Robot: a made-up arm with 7 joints.
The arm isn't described. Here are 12 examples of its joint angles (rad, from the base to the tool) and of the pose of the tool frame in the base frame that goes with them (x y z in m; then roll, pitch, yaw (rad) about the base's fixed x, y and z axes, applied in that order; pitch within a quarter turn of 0, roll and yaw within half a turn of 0).
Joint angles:
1: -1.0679 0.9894 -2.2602 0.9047 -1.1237 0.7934 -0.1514
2: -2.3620 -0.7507 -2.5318 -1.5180 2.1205 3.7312 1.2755
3: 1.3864 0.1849 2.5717 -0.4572 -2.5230 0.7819 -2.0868
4: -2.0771 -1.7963 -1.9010 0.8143 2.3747 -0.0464 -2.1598
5: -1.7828 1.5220 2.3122 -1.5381 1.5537 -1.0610 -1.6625
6: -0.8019 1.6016 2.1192 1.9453 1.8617 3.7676 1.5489
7: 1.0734 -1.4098 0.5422 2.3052 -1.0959 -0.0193 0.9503
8: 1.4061 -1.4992 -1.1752 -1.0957 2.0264 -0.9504 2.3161
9: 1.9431 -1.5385 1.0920 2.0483 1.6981 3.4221 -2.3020
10: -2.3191 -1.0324 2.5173 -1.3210 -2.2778 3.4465 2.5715
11: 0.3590 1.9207 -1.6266 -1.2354 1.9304 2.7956 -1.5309
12: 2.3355 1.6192 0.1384 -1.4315 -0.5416 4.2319 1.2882
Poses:
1: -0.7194 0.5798 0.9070 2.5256 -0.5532 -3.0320
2: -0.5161 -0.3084 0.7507 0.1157 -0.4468 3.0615
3: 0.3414 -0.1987 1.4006 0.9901 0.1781 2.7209
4: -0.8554 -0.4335 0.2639 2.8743 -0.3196 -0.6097
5: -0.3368 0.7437 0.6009 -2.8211 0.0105 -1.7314
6: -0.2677 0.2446 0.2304 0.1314 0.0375 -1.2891
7: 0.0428 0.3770 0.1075 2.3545 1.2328 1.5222
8: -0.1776 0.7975 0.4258 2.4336 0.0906 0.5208
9: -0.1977 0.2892 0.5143 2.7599 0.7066 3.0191
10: -0.4907 -0.1080 0.6395 0.0041 0.3390 2.5552
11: -0.6555 -0.2173 0.2686 -2.8596 0.0220 0.6541
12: 0.5677 -0.2549 0.2576 -0.5930 -0.2349 1.0647
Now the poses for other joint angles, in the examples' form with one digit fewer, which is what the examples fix.
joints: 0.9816 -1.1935 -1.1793 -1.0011 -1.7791 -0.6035 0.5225
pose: 0.016 0.607 0.881 -1.057 -0.656 3.027
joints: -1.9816 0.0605 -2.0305 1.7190 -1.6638 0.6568 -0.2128
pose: -0.506 0.362 1.065 1.653 0.373 2.964
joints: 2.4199 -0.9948 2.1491 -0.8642 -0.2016 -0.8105 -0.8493
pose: -0.484 0.732 0.766 -0.569 -1.103 1.684
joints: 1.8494 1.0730 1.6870 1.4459 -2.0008 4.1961 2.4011
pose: 0.034 -0.684 0.808 -2.178 0.646 -1.566
